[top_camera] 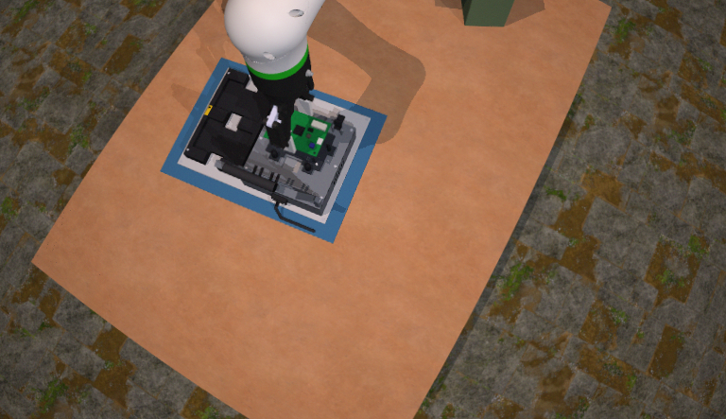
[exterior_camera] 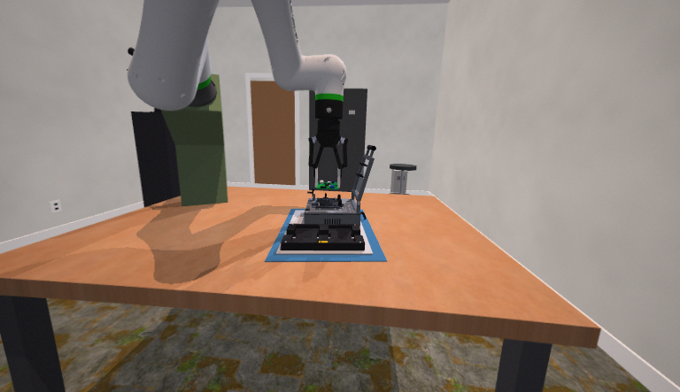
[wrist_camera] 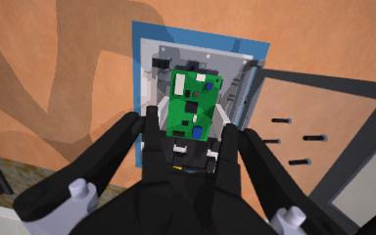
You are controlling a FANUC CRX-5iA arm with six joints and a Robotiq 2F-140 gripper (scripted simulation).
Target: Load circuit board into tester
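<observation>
My hand is 20 mm above the green circuit board. Round my hand: lid (130 mm ahead, 30 mm above); then pin plate (10 mm ahead, 10 mm to the left, 80 mm below); then latch hook (60 mm behind, 60 mm to the left, 70 mm below).
</observation>
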